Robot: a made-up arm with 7 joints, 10 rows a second.
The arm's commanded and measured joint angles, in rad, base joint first. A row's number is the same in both.
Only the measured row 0 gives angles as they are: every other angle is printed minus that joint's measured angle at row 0.
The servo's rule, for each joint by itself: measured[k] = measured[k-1] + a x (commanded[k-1-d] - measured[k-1]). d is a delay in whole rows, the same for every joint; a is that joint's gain. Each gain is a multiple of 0.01, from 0.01 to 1. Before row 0 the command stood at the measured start. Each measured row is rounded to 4 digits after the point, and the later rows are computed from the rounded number. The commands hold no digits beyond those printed.
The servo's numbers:
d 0
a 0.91 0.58 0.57 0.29 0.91 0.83 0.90
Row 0, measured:
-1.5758 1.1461 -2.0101 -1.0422 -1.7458 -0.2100 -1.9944
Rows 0 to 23, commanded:
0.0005 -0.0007 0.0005 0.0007 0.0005 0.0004 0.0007
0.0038 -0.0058 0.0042 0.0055 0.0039 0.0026 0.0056
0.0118 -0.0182 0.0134 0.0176 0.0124 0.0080 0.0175
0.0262 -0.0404 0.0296 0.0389 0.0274 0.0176 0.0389
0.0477 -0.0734 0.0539 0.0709 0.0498 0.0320 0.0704
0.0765 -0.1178 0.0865 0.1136 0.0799 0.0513 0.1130
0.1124 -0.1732 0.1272 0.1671 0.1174 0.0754 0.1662
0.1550 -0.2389 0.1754 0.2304 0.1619 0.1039 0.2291
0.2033 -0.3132 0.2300 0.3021 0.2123 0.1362 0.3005
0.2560 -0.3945 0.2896 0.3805 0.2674 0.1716 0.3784
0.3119 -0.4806 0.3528 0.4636 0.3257 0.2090 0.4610
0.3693 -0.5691 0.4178 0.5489 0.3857 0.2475 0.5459
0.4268 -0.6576 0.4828 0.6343 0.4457 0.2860 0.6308
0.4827 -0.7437 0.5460 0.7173 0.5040 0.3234 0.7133
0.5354 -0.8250 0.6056 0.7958 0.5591 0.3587 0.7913
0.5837 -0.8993 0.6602 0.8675 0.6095 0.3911 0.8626
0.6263 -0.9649 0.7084 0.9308 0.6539 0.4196 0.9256
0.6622 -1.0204 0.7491 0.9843 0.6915 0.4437 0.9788
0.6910 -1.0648 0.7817 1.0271 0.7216 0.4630 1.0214
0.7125 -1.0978 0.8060 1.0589 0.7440 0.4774 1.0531
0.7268 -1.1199 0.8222 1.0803 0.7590 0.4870 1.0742
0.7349 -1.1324 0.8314 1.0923 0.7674 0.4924 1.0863
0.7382 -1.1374 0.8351 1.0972 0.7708 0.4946 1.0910
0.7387 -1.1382 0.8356 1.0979 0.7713 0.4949 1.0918
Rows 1 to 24, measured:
0.0005 -0.0004 0.0003 0.0002 0.0005 0.0003 0.0006
0.0035 -0.0035 0.0025 0.0017 0.0036 0.0022 0.0051
0.0111 -0.0120 0.0087 0.0063 0.0116 0.0070 0.0163
0.0248 -0.0285 0.0206 0.0158 0.0260 0.0158 0.0366
0.0456 -0.0545 0.0396 0.0318 0.0477 0.0292 0.0670
0.0737 -0.0912 0.0663 0.0555 0.0770 0.0475 0.1084
0.1089 -0.1388 0.1010 0.0879 0.1138 0.0707 0.1604
0.1509 -0.1969 0.1434 0.1292 0.1576 0.0983 0.2222
0.1986 -0.2644 0.1928 0.1793 0.2074 0.1298 0.2927
0.2508 -0.3399 0.2480 0.2376 0.2620 0.1645 0.3698
0.3064 -0.4215 0.3077 0.3031 0.3200 0.2014 0.4519
0.3636 -0.5071 0.3705 0.3744 0.3798 0.2397 0.5365
0.4211 -0.5944 0.4345 0.4498 0.4398 0.2781 0.6214
0.4772 -0.6810 0.4981 0.5274 0.4982 0.3157 0.7041
0.5302 -0.7645 0.5594 0.6052 0.5536 0.3514 0.7826
0.5789 -0.8427 0.6169 0.6813 0.6045 0.3844 0.8546
0.6220 -0.9136 0.6691 0.7537 0.6495 0.4136 0.9185
0.6586 -0.9755 0.7147 0.8206 0.6877 0.4386 0.9728
0.6881 -1.0273 0.7529 0.8805 0.7185 0.4589 1.0165
0.7103 -1.0682 0.7832 0.9322 0.7417 0.4743 1.0494
0.7253 -1.0982 0.8054 0.9751 0.7574 0.4848 1.0717
0.7340 -1.1180 0.8202 1.0091 0.7665 0.4911 1.0848
0.7378 -1.1293 0.8287 1.0346 0.7704 0.4940 1.0904
0.7386 -1.1345 0.8326 1.0530 0.7712 0.4947 1.0917

